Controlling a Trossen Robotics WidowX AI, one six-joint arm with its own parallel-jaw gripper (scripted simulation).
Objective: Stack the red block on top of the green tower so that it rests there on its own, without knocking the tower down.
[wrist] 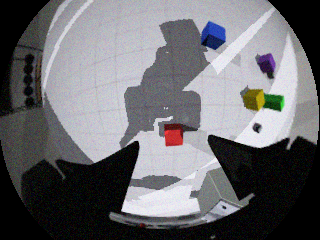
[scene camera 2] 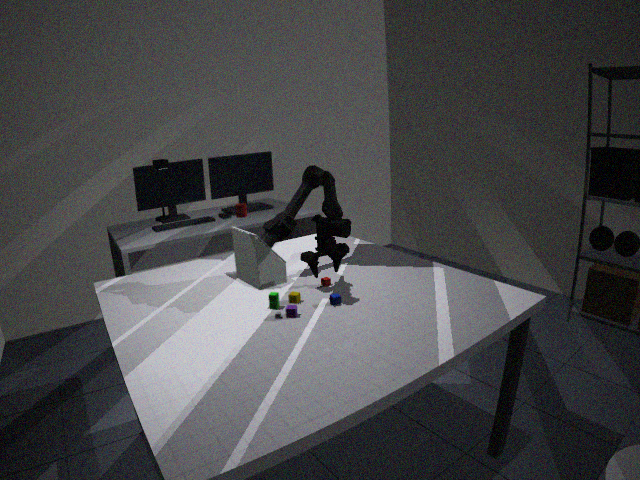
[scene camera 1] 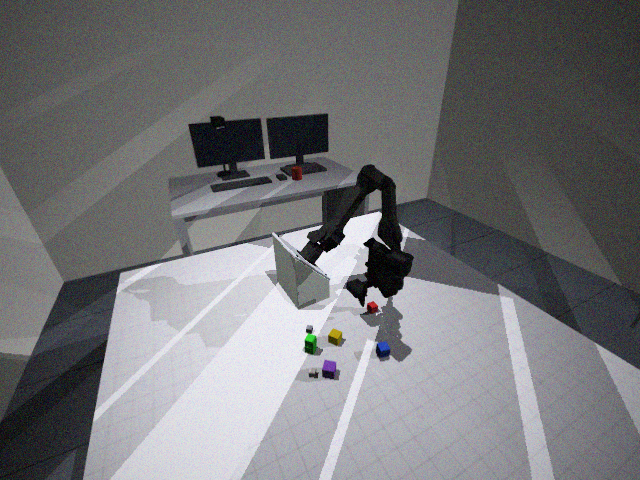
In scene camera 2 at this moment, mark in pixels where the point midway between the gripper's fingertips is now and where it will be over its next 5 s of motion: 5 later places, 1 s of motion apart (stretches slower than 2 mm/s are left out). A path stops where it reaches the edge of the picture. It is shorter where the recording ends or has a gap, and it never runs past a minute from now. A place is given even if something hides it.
My gripper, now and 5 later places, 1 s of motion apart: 326, 274; 326, 283; 324, 258; 315, 257; 282, 268; 273, 288
